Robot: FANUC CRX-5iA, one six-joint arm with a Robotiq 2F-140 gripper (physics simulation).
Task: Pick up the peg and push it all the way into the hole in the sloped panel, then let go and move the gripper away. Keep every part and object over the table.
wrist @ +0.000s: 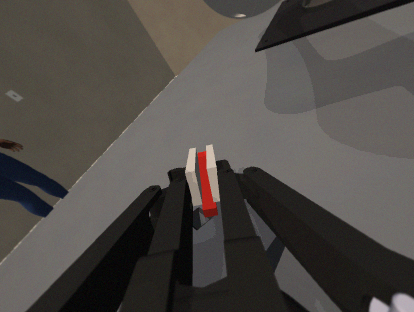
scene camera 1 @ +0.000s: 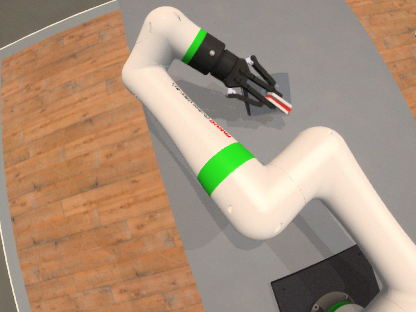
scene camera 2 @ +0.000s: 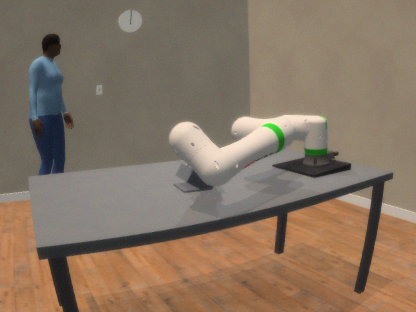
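Pixels of known places: gripper, fingertip midpoint: (wrist: 203, 158) (scene camera 1: 287, 109); arm's base, origin of the base link: (scene camera 2: 315, 164).
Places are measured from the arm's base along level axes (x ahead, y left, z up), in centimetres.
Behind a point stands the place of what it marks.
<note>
The red peg (scene camera 1: 286, 107) @(z 5.1, x 61.5, y 0.1 cm) (wrist: 208, 197) @(z 5.3, x 65.0, y 4.2 cm) is held between the pale finger pads of my gripper (scene camera 1: 278, 102) (wrist: 203, 158) @(z 4.7, x 61.1, y -0.1 cm), which is shut on it. The grey sloped panel (scene camera 1: 283, 82) @(z 5.1, x 69.3, y -1.7 cm) (scene camera 2: 186, 173) @(z 4.2, x 73.1, y 5.5 cm) (wrist: 209, 250) @(z 4.5, x 68.5, y 6.3 cm) is below and behind the fingers. In the wrist view, the peg's near end overlaps the edge of the dark square hole (wrist: 198, 223) @(z 2.0, x 67.4, y 2.3 cm), part of which still shows beside and below it. I cannot tell whether the peg's tip is touching the panel or inside the hole. In scene camera 2 the arm hides the gripper and the peg.
The panel's flat base (scene camera 2: 187, 188) @(z -1.6, x 73.1, y 6.2 cm) stands on the grey table (scene camera 1: 350, 100) @(z -2.2, x 62.3, y -27.2 cm) (scene camera 2: 100, 210) @(z -2.2, x 110.4, y 19.7 cm) (wrist: 240, 115) @(z -2.2, x 45.9, y -5.8 cm). The arm's black mounting plate (scene camera 1: 295, 287) @(z -0.6, x 11.7, y 8.8 cm) (scene camera 2: 295, 167) @(z -0.8, x 12.3, y -2.5 cm) (wrist: 300, 30) @(z -1.0, x 15.0, y -3.8 cm) is at the table's other end. A person (scene camera 2: 47, 90) stands beyond the table's far edge.
</note>
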